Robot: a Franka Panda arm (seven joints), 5 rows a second.
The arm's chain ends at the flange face. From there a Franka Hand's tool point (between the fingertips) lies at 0.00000 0.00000 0.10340 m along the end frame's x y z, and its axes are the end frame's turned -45 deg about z.
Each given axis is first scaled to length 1.
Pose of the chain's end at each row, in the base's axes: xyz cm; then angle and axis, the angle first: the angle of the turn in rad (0 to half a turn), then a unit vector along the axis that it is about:
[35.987, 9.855, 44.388, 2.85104, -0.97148, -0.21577, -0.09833]
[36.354, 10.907, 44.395, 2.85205, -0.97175, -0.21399, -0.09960]
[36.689, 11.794, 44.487, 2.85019, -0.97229, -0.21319, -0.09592]
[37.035, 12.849, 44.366, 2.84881, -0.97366, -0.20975, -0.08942]
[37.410, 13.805, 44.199, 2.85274, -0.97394, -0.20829, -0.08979]
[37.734, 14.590, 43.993, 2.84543, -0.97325, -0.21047, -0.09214]
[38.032, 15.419, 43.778, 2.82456, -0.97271, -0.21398, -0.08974]
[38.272, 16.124, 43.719, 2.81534, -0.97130, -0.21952, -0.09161]
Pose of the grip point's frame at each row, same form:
[37.282, 13.162, 34.677, 2.94827, -0.81016, -0.56775, -0.14597]
[37.682, 14.207, 34.686, 2.95016, -0.81106, -0.56620, -0.14694]
[37.944, 15.096, 34.769, 2.94565, -0.81194, -0.56573, -0.14393]
[38.171, 16.134, 34.628, 2.93942, -0.81467, -0.56320, -0.13826]
[38.568, 17.052, 34.451, 2.94334, -0.81556, -0.56202, -0.13785]
[38.913, 17.919, 34.275, 2.93837, -0.81386, -0.56360, -0.14139]
[39.102, 18.942, 34.116, 2.91727, -0.81164, -0.56634, -0.14318]
[39.336, 19.748, 34.093, 2.91018, -0.80796, -0.57070, -0.14664]

